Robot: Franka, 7 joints.
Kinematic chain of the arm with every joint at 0, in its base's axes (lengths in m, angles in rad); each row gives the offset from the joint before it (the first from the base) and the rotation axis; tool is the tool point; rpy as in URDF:
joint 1: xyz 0 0 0.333 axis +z
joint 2: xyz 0 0 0 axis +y
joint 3: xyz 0 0 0.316 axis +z
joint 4: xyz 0.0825 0 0 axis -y
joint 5: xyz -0.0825 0 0.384 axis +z
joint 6: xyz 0 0 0 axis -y
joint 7: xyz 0.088 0 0 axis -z
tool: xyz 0 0 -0.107 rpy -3.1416 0 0
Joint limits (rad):
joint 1: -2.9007..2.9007
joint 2: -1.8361..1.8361
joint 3: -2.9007..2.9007
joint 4: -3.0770..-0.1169
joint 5: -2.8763..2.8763
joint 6: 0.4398..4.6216
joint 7: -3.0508..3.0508
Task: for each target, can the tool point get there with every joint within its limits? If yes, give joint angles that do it. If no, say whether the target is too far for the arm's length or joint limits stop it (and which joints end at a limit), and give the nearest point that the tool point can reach.
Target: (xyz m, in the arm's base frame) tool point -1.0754 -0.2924 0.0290
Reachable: no: too far | nearest point -0.7987 -0.2172 0.1072 | short by 0.297 m
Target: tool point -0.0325 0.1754 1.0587
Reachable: yes | joints 2.4541 -0.0493 0.0363 -0.5817 1.0638 4.0328 1.3569
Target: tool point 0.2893 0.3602 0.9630
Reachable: yes | joints 0.1803 1.1500 2.4587 -1.1314 0.8163 2.0650 -2.3539
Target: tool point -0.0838 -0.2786 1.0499
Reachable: yes | joints 2.0201 0.1951 2.3254 -0.8703 1.4745 1.3971 2.0209
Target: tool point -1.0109 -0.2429 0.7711
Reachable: no: too far | nearest point -0.7687 -0.1847 0.6661 | short by 0.270 m
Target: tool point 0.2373 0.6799 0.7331
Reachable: yes | joints 1.7052 1.4688 -2.3966 -0.9671 1.5093 2.3498 -0.7430
